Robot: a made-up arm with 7 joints.
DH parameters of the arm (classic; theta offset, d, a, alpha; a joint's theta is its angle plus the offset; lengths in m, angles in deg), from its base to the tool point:
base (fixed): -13.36 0 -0.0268 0
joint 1: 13.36 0.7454 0.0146 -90
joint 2: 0 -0.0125 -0.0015 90
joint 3: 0 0.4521 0.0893 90
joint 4: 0 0.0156 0.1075 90
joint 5: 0 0.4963 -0.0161 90
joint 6: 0 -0.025 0.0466 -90
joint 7: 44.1 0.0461 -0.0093 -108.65
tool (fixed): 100.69 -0.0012 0 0
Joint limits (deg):
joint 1: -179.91..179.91
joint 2: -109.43..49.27
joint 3: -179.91..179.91
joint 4: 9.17..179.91
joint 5: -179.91..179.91
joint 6: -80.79..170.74
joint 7: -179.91..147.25
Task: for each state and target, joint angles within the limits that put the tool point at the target. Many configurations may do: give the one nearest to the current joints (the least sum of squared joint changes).
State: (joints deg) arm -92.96 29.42 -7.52 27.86 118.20 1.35 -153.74
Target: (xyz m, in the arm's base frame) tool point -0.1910 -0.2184 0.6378
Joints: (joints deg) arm -100.42 11.94 -16.48 13.70 117.60 -5.31 -154.14
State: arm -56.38 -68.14 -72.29 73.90 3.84 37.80 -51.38
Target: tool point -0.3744 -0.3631 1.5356
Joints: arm -34.11 -29.88 -53.44 109.98 1.38 32.92 -51.18
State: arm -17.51 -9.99 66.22 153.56 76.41 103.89 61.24
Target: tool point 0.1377 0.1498 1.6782
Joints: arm -25.10 1.59 61.79 158.69 69.65 139.58 58.23
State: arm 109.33 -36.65 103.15 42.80 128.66 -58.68 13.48
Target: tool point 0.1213 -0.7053 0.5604
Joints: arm 135.15 -66.30 139.44 87.26 127.89 -49.88 12.21
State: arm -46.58 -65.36 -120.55 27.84 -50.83 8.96 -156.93
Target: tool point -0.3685 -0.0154 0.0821
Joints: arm -46.14 -101.04 -155.70 65.67 -49.06 12.52 -157.08
